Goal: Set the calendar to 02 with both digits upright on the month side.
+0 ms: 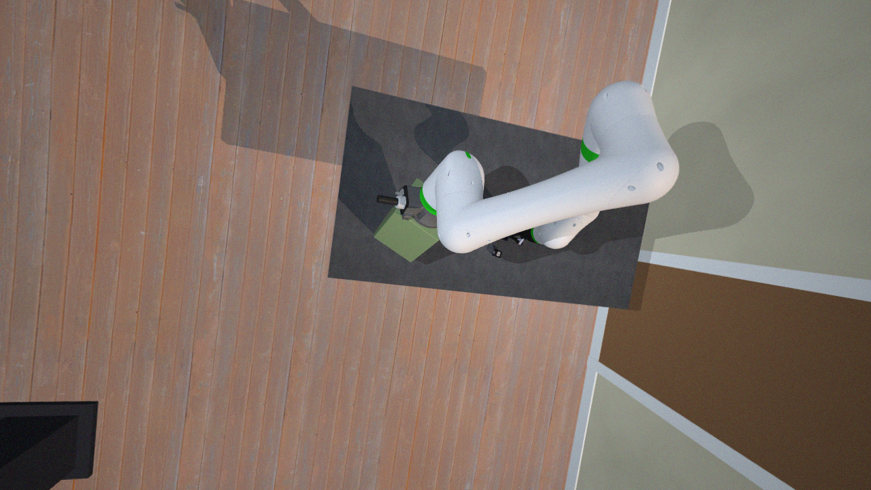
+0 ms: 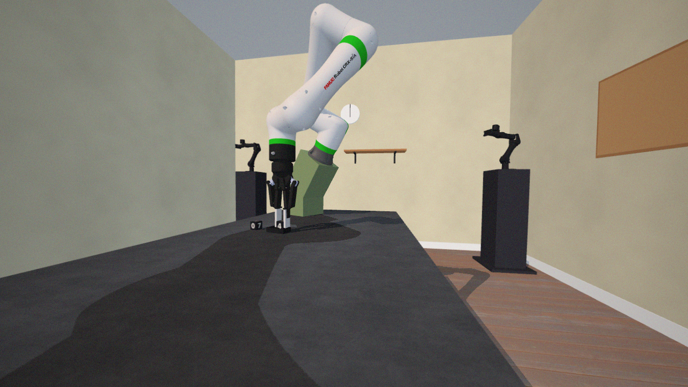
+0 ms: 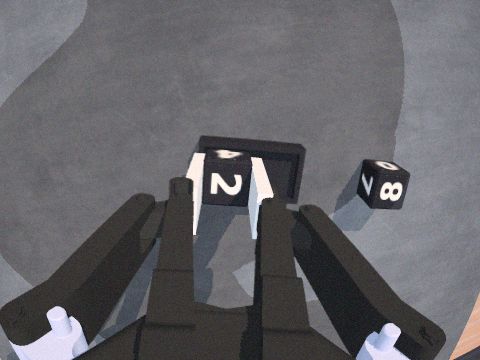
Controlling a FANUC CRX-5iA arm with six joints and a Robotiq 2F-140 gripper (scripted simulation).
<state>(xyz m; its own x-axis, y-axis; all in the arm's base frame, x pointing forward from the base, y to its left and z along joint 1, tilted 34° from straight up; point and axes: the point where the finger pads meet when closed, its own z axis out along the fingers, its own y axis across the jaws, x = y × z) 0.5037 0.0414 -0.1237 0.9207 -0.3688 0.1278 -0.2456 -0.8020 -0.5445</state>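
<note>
My gripper is now 3 cm above the black number cube. The rest, counted from my hand: black tray: 4 cm below, 2 cm to the right, 1 cm behind.
</note>
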